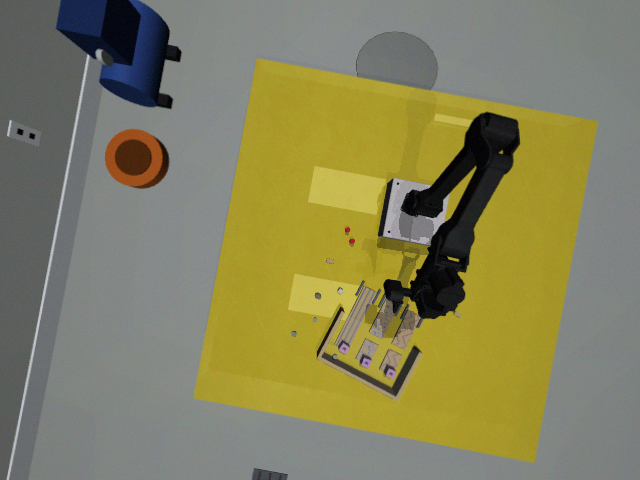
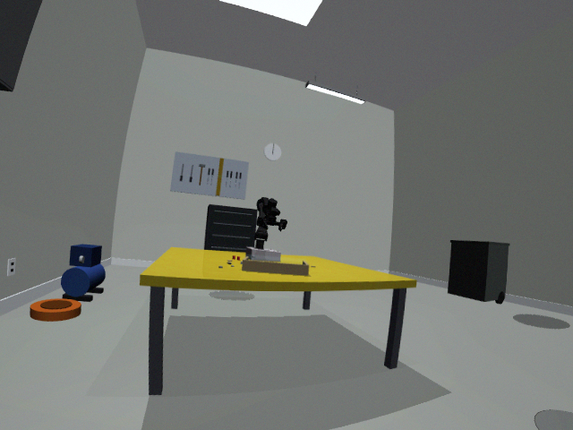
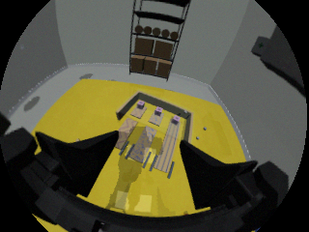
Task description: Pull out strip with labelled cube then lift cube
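The striped strip lies 21 cm below my gripper tip, 12 cm ahead of it and 8 cm to the right of it.
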